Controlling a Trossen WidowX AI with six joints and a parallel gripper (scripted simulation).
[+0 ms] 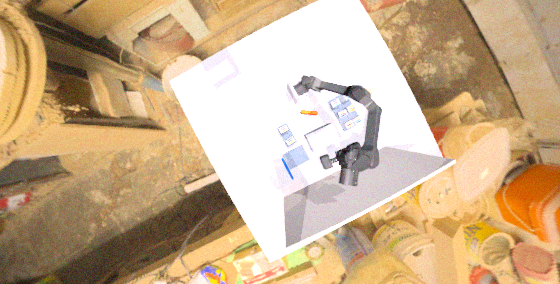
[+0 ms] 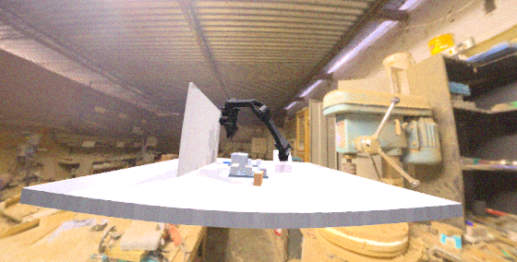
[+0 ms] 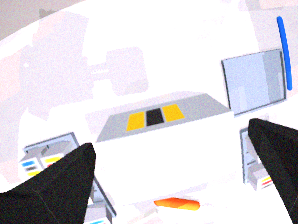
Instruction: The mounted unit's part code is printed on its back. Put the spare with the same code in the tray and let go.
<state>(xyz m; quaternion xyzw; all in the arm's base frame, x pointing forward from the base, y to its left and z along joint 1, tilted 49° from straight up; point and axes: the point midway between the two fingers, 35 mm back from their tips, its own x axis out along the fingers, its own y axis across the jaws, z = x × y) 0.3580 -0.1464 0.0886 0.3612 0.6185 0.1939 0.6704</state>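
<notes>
Now: the white spare block 25 cm to the left of my gripper tip, 16 cm below it and 13 cm behind it. Round my gripper tip: mounted unit (15 cm below, 8 cm behind, 2 cm to the left); then tall white panel (16 cm ahead, 3 cm above, 2 cm to the right); then blue-rimmed tray (19 cm below, 17 cm to the right, 5 cm behind).
</notes>
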